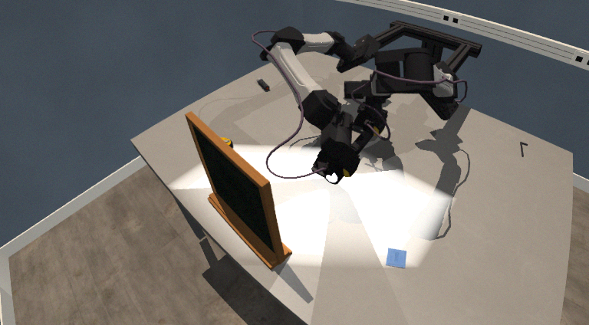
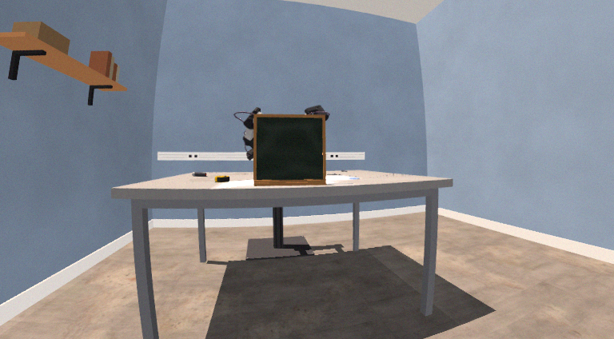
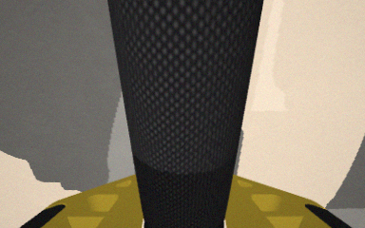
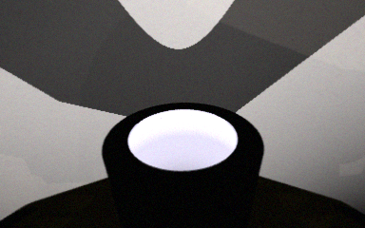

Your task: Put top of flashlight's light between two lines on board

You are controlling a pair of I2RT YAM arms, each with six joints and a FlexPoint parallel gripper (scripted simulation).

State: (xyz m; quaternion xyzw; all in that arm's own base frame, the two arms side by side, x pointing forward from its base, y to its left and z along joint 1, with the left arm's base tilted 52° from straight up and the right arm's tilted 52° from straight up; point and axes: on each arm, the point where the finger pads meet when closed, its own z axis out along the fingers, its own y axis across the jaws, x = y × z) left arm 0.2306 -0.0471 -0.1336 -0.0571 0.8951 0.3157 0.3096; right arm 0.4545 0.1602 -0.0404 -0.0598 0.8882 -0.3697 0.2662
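Note:
Now: right hand 90 mm past the black flashlight and 20 mm to the left of it. From my right hand the other things lie so: wood-framed board: 310 mm ahead, 120 mm above, 40 mm to the right; then yellow chalk stick: 230 mm ahead, 180 mm to the right, 30 mm below; then blue chalk stick: 210 mm ahead, 140 mm to the right, 30 mm below.
The black flashlight lies 14 cm ahead of my left hand, 3 cm to the left of it and 1 cm above it. The rest, counted from my left hand: yellow chalk stick 46 cm ahead, 13 cm to the right, 2 cm below; then blue chalk stick 44 cm ahead, 9 cm to the right, 2 cm below; then black tape measure 40 cm ahead, 32 cm to the right, 1 cm below.

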